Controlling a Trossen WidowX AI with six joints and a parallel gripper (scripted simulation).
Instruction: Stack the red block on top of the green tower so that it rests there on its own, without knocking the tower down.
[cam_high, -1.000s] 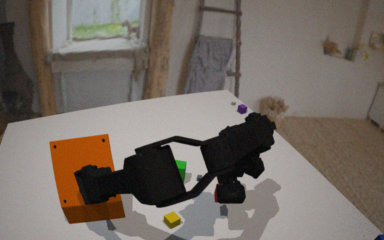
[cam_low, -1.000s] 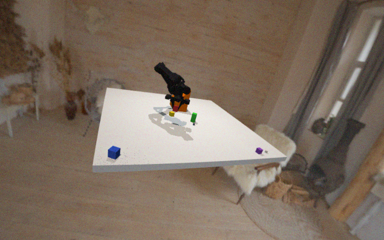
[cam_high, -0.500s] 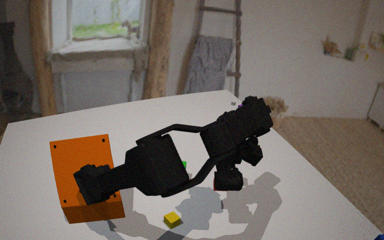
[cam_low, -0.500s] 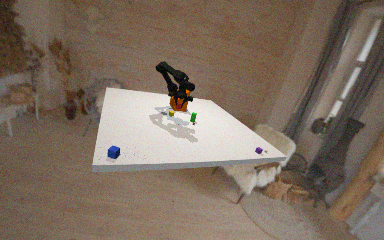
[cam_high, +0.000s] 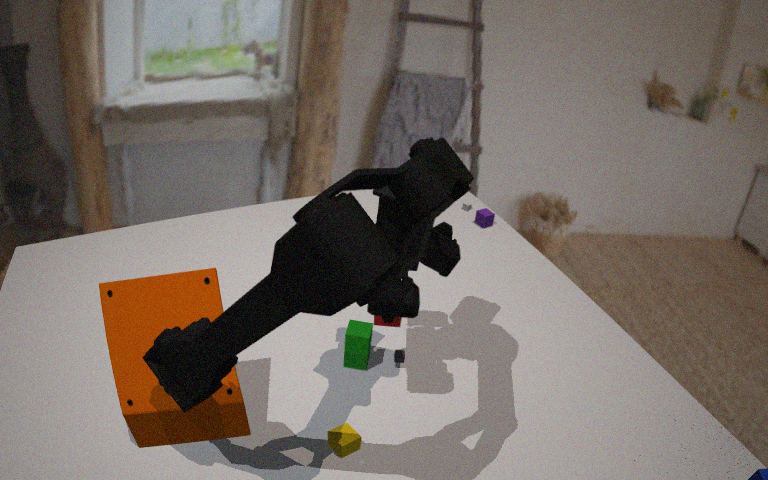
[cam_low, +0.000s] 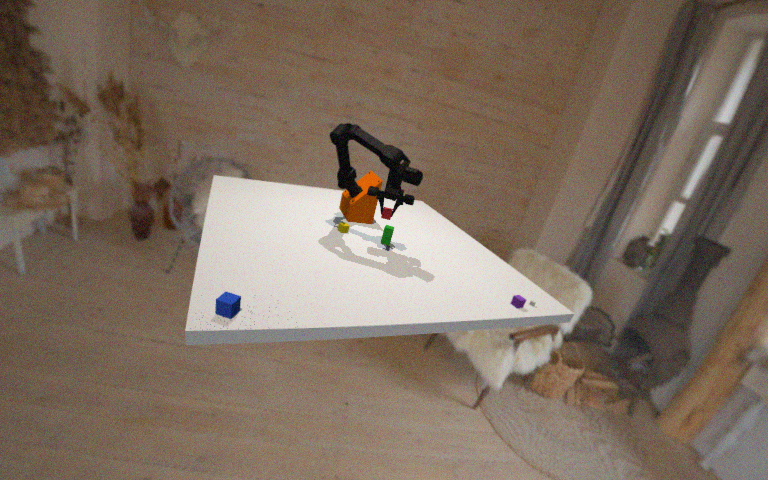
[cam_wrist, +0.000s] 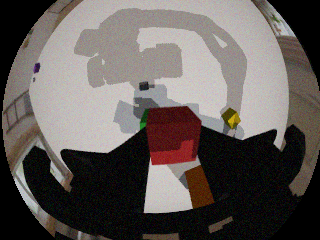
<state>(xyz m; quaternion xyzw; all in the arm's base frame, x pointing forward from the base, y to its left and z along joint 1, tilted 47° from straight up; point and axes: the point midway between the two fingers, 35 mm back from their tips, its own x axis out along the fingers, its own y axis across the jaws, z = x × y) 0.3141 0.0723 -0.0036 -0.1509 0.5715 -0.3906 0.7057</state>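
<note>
Now: gripper tip 12 cm above the small grey cube, 4 cm short of it and 2 cm to the right of it. From my gripper tip the other things lie so: red block: 1 cm above; purple block: 43 cm ahead, 41 cm to the left, 11 cm below; yellow block: 14 cm to the right, 12 cm below, 11 cm behind.
</note>
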